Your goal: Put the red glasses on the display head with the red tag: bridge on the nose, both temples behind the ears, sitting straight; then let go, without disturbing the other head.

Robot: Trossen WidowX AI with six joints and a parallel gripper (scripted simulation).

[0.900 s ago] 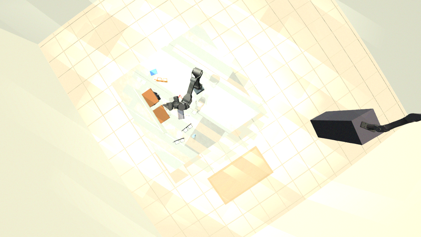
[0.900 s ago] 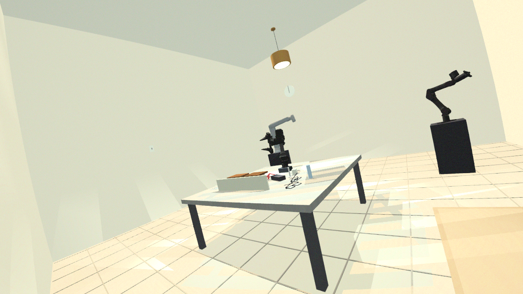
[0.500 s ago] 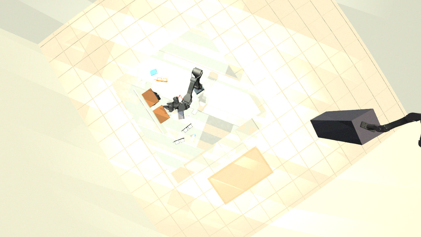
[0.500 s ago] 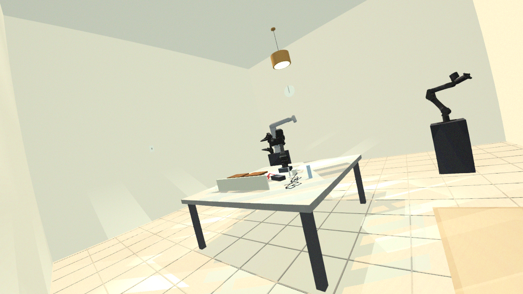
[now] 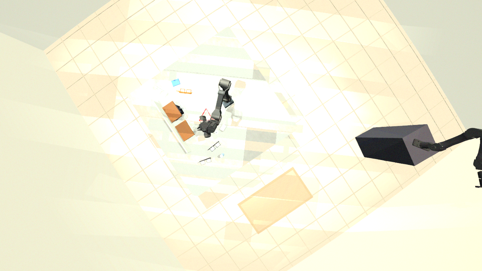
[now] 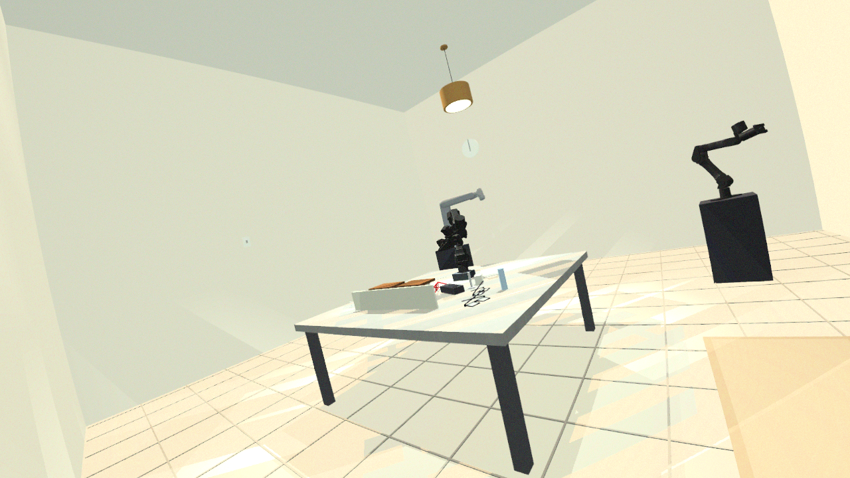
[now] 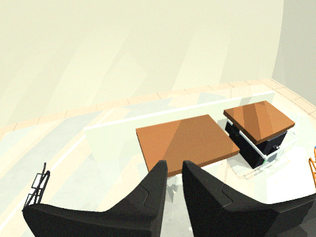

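Right now my gripper tip is 190 mm past the pale box, 70 mm to the right of it and 210 mm above it. Also, from my gripper tip: long white wall (260 mm ahead, 170 mm to the right, 180 mm below); dark box (40 mm behind, 10 mm to the right, 210 mm below); blue square (40 mm ahead, 580 mm to the right, 230 mm below).
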